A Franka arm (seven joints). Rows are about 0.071 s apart.
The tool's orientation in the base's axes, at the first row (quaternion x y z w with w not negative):
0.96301, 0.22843, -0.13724, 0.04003
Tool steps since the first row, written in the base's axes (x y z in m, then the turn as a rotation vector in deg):
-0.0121, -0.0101, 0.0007, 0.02, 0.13, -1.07
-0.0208, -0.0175, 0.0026, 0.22, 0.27, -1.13
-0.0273, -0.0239, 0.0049, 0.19, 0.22, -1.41
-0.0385, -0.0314, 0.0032, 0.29, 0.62, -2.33
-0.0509, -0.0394, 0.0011, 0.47, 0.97, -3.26
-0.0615, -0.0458, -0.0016, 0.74, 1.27, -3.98
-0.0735, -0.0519, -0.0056, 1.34, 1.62, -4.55
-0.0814, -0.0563, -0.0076, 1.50, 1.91, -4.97
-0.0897, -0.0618, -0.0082, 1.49, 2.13, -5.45
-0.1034, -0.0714, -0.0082, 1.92, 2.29, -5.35
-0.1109, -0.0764, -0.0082, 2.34, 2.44, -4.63
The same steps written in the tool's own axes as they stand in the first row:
-0.0149, 0.0036, 0.0037, 0.38, -0.12, 1.00
-0.0261, 0.0063, 0.0051, 0.62, -0.16, 0.99
-0.0351, 0.0091, 0.0054, 0.66, -0.13, 1.27
-0.0474, 0.0107, 0.0108, 1.17, -0.46, 2.08
-0.0609, 0.0122, 0.0170, 1.74, -0.70, 2.88
-0.0720, 0.0131, 0.0231, 2.30, -0.86, 3.46
-0.0837, 0.0131, 0.0307, 3.13, -0.91, 3.81
-0.0918, 0.0134, 0.0352, 3.51, -1.10, 4.13
-0.1012, 0.0146, 0.0386, 3.73, -1.31, 4.56
-0.1170, 0.0170, 0.0433, 4.14, -1.25, 4.34
-0.1256, 0.0181, 0.0458, 4.36, -1.19, 3.52

